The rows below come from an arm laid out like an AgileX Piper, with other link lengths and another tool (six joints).
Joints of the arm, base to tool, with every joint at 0 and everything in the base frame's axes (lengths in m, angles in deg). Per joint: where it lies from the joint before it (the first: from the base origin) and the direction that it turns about. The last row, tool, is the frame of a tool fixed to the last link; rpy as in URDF.
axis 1: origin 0 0 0.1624 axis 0 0 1
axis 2: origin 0 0 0 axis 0 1 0
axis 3: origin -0.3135 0 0.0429 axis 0 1 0
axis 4: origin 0.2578 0 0.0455 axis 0.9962 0 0.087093
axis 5: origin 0 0 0 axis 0 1 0
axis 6: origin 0.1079 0 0.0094 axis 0.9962 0 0.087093
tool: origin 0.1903 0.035 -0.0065 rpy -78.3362 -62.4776 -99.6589
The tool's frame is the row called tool.
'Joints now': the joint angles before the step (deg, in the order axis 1, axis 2, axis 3, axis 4, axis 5, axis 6). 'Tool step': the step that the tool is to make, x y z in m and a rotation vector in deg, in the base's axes. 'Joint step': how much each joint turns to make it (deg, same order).
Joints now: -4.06, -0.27, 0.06, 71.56, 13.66, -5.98
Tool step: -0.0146, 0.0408, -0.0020, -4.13, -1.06, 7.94
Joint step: -0.03, 0.00, -0.03, 7.44, 7.73, -11.24
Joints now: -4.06, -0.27, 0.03, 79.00, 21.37, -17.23
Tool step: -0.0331, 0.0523, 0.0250, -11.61, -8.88, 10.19
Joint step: -0.03, 0.55, -3.22, 7.19, 10.52, -18.84
